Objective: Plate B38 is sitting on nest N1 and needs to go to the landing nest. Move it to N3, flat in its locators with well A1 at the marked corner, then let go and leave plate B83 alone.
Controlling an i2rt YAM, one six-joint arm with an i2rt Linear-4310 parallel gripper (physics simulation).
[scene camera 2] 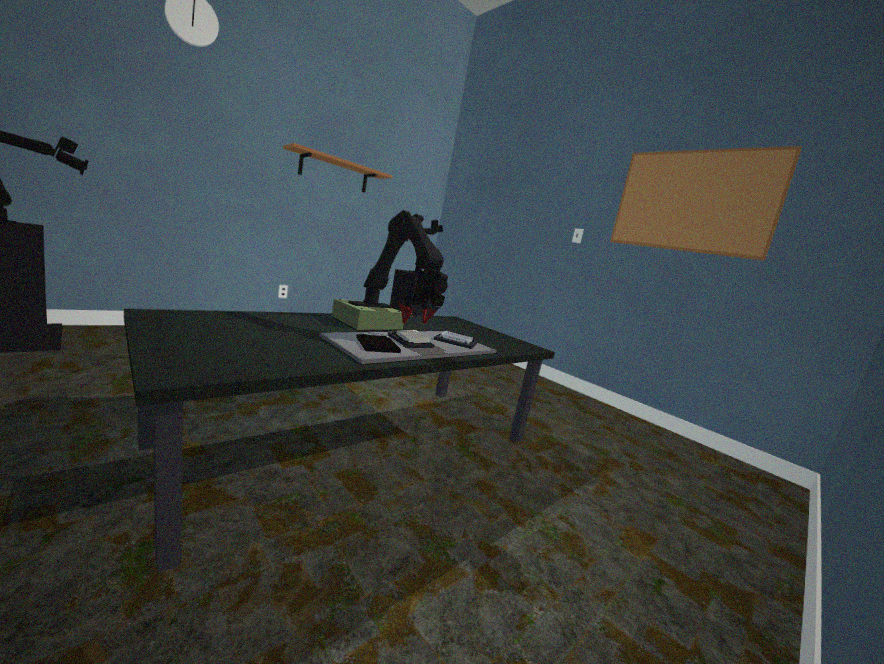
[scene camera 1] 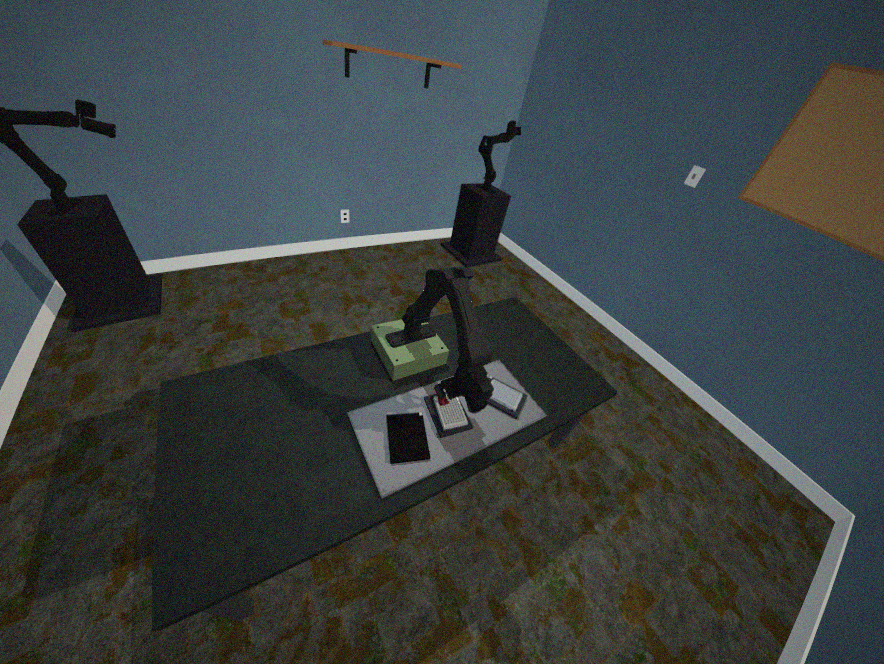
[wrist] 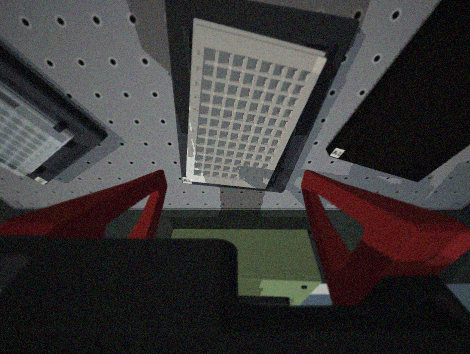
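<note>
A pale plate with square wells [scene camera 1: 451, 415] [scene camera 2: 412, 336] [wrist: 245, 100] lies in the dark middle nest [wrist: 181, 75] and looks flat; its label is unreadable. My gripper [scene camera 1: 450, 398] [scene camera 2: 417, 316] [wrist: 234, 177] is open and empty, its red fingertips above the plate and apart from it. A second, clearer plate [scene camera 1: 505, 395] [scene camera 2: 455, 338] [wrist: 25, 135] sits in another dark nest [wrist: 80, 117], at the right in scene camera 1. A black nest [scene camera 1: 408, 438] [scene camera 2: 378, 343] [wrist: 415, 100] holds no plate; a white A1 tag [wrist: 337, 153] marks one corner. Nest numbers are unreadable.
The nests stand on a grey perforated board [scene camera 1: 382, 482] [scene camera 2: 368, 358] [wrist: 112, 30] on a dark table [scene camera 1: 235, 464] [scene camera 2: 228, 357]. The arm's green base box [scene camera 1: 410, 360] [scene camera 2: 368, 316] [wrist: 280, 255] stands behind the board. Two other arms stand on pedestals away from the table.
</note>
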